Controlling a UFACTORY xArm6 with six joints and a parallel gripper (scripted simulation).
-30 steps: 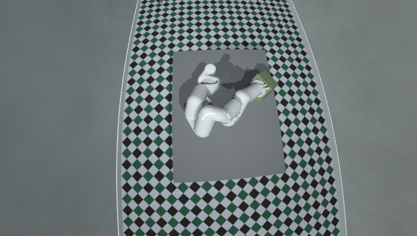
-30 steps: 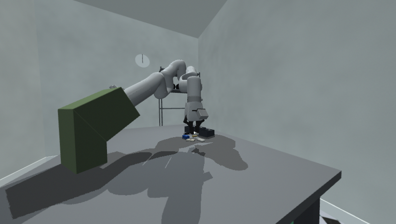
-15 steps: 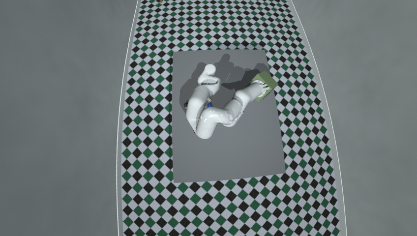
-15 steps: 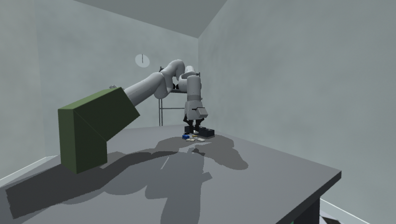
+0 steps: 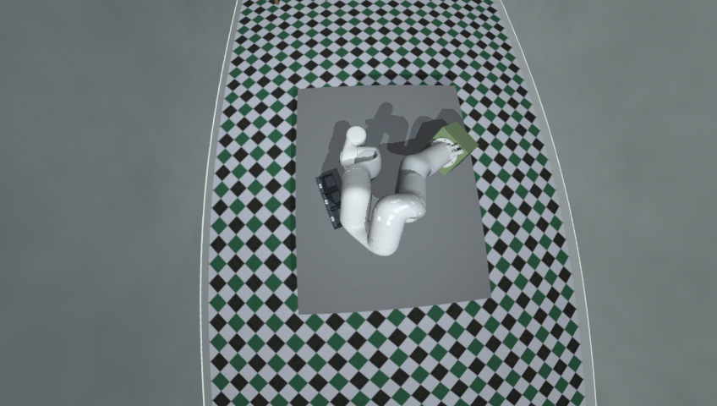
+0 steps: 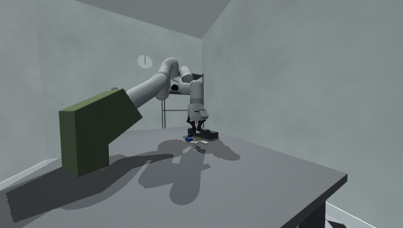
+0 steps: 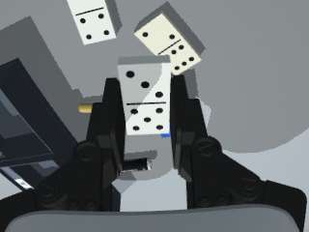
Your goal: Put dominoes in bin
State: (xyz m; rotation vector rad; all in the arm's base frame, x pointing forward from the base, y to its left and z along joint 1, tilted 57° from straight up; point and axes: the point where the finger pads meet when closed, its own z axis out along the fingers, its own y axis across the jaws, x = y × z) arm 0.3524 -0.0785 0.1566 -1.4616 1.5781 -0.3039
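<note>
My hand is 4 cm short of the white domino, 2 cm to the left of it and 8 cm above it. From my hand the other things lie so: cream domino: 2 cm behind, 8 cm below; then yellow bolt: 3 cm ahead, 7 cm to the left, 8 cm below; then blue block: 4 cm behind, 8 cm to the left, 8 cm below.
</note>
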